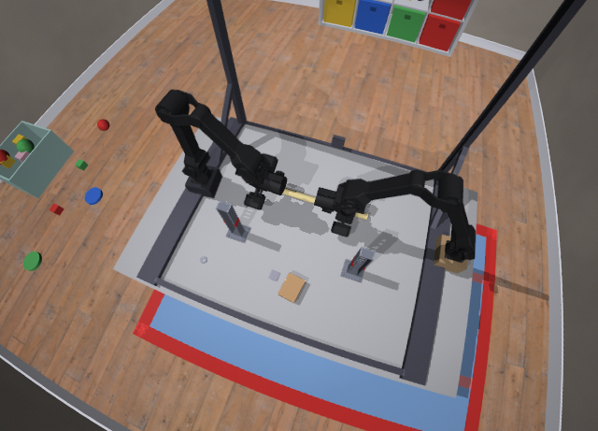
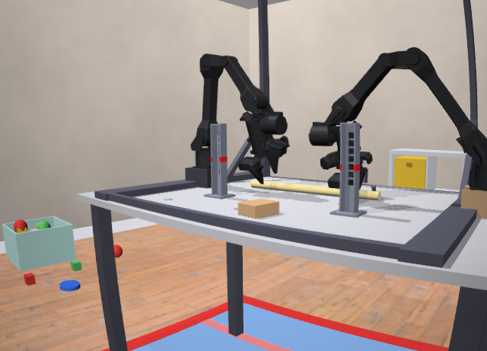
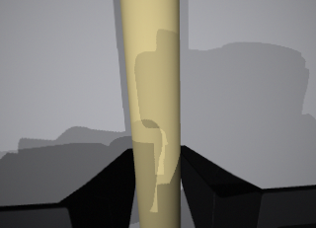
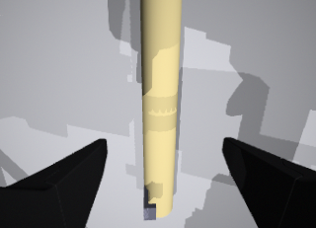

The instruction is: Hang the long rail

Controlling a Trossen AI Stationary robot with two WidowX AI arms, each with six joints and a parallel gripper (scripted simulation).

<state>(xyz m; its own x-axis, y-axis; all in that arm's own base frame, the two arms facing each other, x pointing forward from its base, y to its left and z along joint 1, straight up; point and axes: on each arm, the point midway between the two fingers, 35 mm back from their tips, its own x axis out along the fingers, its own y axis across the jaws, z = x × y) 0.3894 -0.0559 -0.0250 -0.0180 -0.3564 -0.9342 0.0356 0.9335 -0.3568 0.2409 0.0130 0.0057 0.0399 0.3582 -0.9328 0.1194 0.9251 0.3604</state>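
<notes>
My right hand is 15 cm to the right of the long pale yellow rail, 4 cm above it and 2 cm past it. Also, from my right hand: tan box 30 cm ahead, 20 cm to the left, 5 cm below.
Right now the long pale yellow rail is 10 mm behind my left hand, 150 mm to the right of it and 10 mm below it. Also, from my left hand: tan box: 310 mm ahead, 100 mm to the right, 20 mm below.
</notes>
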